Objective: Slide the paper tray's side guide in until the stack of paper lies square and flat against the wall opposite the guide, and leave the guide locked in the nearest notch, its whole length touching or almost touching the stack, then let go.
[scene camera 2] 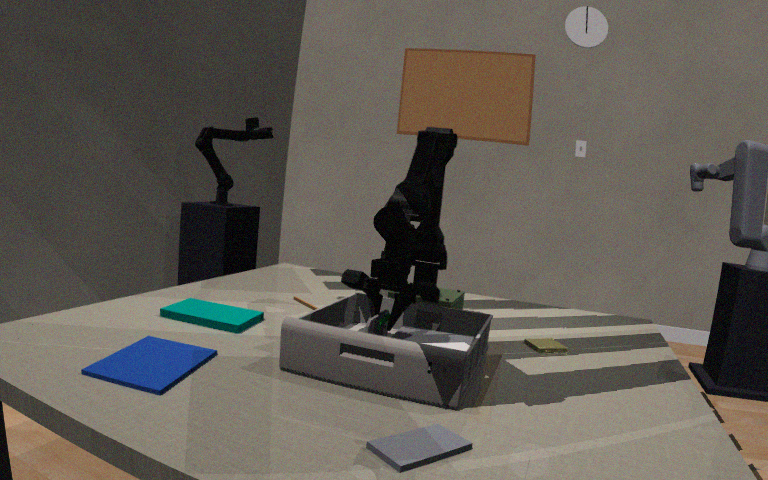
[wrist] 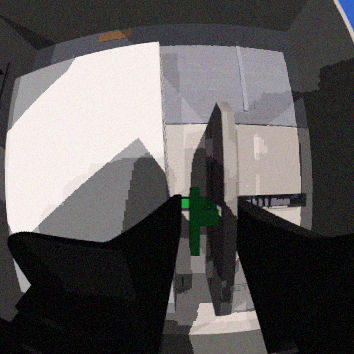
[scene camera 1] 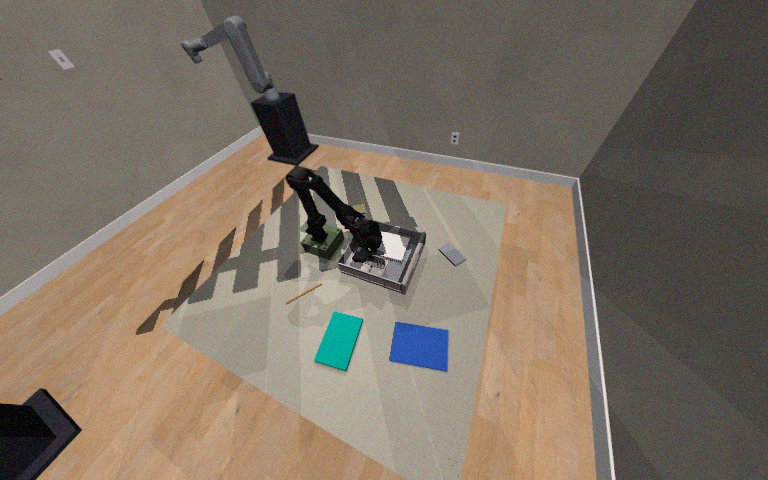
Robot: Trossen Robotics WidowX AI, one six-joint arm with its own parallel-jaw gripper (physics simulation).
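Places are measured from the arm's base along level axes (x ahead, y left, z up), in centimetres.
Pixels of known places: gripper, fingertip midpoint: (scene camera 2: 380,329) (wrist: 203,201) (scene camera 1: 375,257); arm's base at its link origin: (scene camera 1: 319,237).
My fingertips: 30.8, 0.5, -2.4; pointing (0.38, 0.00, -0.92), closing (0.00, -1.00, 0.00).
Note:
Ahead of a thing's pixels: the offset from my fingertips to its middle, as dx, dy, dz. "pt": to the spot under its first point.
The grey paper tray @(+2.5, +4.3, -0.5) (scene camera 1: 405,281) (scene camera 2: 311,348) sits on the mat with the white paper stack @(+1.3, +9.9, -2.2) (scene camera 1: 394,244) (scene camera 2: 454,346) (wrist: 88,123) inside. In the wrist view the stack lies at the left. The upright grey side guide @(pt +2.2, -0.7, +2.6) (wrist: 225,158) stands a gap to the right of it, with its green latch @(-0.6, +1.0, -0.9) (wrist: 200,214) (scene camera 2: 380,320) on the stack side. My gripper (wrist: 203,201) (scene camera 1: 364,254) (scene camera 2: 387,319) reaches down into the tray. Its fingers straddle the guide and latch with a gap on both sides. It is open and holds nothing.
A teal board @(+2.3, -38.7, -4.4) (scene camera 1: 339,340) (scene camera 2: 211,314) and a blue board @(+32.0, -28.3, -4.9) (scene camera 1: 420,346) (scene camera 2: 170,362) lie in front of the tray. A grey slab @(+33.2, +18.3, -4.8) (scene camera 1: 453,253) (scene camera 2: 419,446), a pencil @(-23.8, -27.4, -4.9) (scene camera 1: 303,293) (scene camera 2: 305,303) and a yellow pad @(-25.8, +31.2, -4.7) (scene camera 2: 546,345) lie around it. A second arm's pedestal (scene camera 1: 282,126) (scene camera 2: 217,238) stands behind.

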